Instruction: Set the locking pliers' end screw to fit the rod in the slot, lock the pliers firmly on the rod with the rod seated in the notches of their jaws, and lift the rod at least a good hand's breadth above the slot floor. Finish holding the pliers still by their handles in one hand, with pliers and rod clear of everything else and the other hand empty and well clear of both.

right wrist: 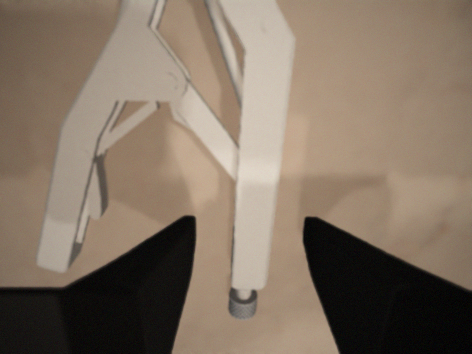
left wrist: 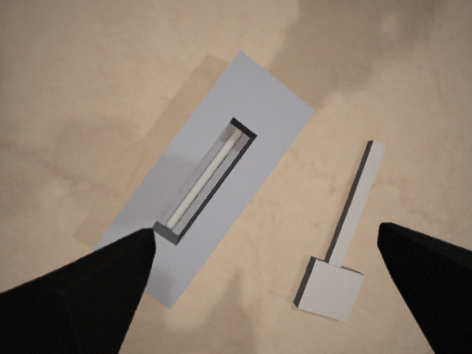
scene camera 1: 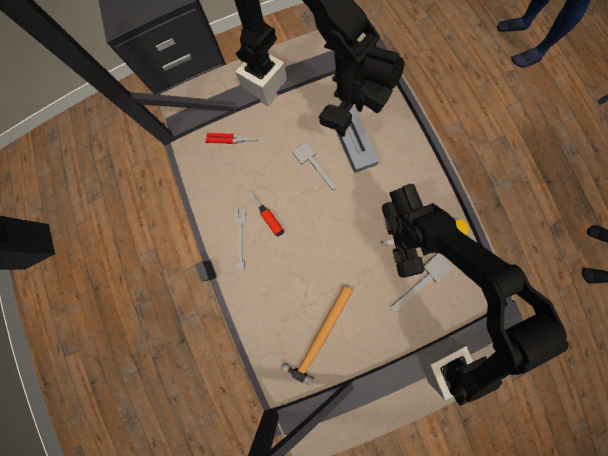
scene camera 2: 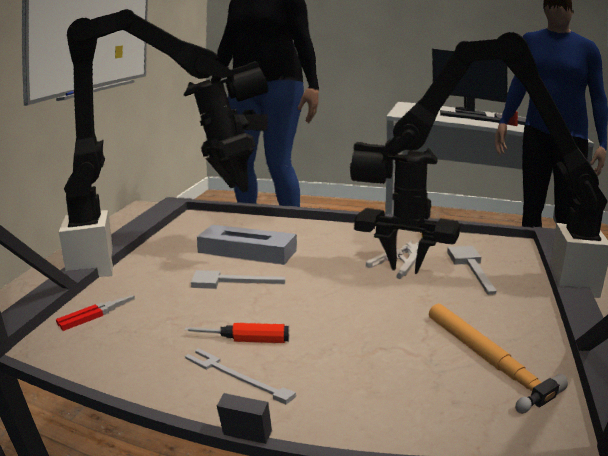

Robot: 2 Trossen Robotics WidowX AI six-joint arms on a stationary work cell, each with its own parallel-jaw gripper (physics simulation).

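Where they show: left gripper, fingertip midpoint: (left wrist: 265,236) (scene camera 1: 351,123) (scene camera 2: 239,189); right gripper, fingertip midpoint: (right wrist: 249,227) (scene camera 1: 392,241) (scene camera 2: 405,271); left arm's base, origin of the base link: (scene camera 1: 259,66) (scene camera 2: 84,220); right arm's base, origin of the base link: (scene camera 1: 456,373) (scene camera 2: 583,233).
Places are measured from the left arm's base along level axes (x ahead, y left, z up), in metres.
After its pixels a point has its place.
Observation:
The grey locking pliers (scene camera 2: 407,264) {z -0.089, x 0.583, y -0.173 m} (right wrist: 257,200) {z -0.088, x 0.589, y -0.165 m} lie on the table with handles spread; their jaws are outside the right wrist view. The knurled end screw (right wrist: 243,304) {z -0.089, x 0.558, y -0.196 m} sticks out of one handle. My right gripper (scene camera 2: 405,270) {z -0.100, x 0.577, y -0.177 m} (right wrist: 249,227) {z -0.100, x 0.577, y -0.177 m} is partly open and empty, its fingertips on either side of that handle's end in the right wrist view, not touching it. The pale rod (left wrist: 202,180) {z -0.086, x 0.326, y 0.001 m} lies in the slot of the grey block (scene camera 1: 367,159) {z -0.066, x 0.392, y -0.037 m} (scene camera 2: 245,252) {z -0.086, x 0.318, y -0.036 m} (left wrist: 270,95) {z -0.066, x 0.390, y -0.045 m}. My left gripper (scene camera 2: 244,189) {z 0.031, x 0.314, y -0.022 m} (left wrist: 265,236) {z 0.031, x 0.314, y -0.022 m} is wide open and empty, high above the table near the block.
A flat grey tool (scene camera 1: 304,153) {z -0.089, x 0.235, y -0.116 m} (scene camera 2: 205,279) {z -0.089, x 0.230, y -0.126 m} (left wrist: 330,290) {z -0.089, x 0.233, y -0.113 m} lies beside the block, another (scene camera 1: 437,267) {z -0.087, x 0.718, y -0.166 m} (scene camera 2: 464,254) {z -0.087, x 0.713, y -0.175 m} beside the pliers. A hammer (scene camera 1: 325,330) {z -0.076, x 0.562, y -0.475 m} (scene camera 2: 475,340) {z -0.079, x 0.551, y -0.468 m}, screwdriver (scene camera 1: 271,221) {z -0.073, x 0.280, y -0.327 m} (scene camera 2: 260,332) {z -0.079, x 0.279, y -0.339 m}, forked tool (scene camera 1: 241,240) {z -0.095, x 0.238, y -0.417 m} (scene camera 2: 245,380) {z -0.095, x 0.238, y -0.427 m} and red-handled pliers (scene camera 1: 220,138) {z -0.090, x 0.002, y -0.219 m} (scene camera 2: 80,316) {z -0.090, x -0.002, y -0.222 m} lie farther off.

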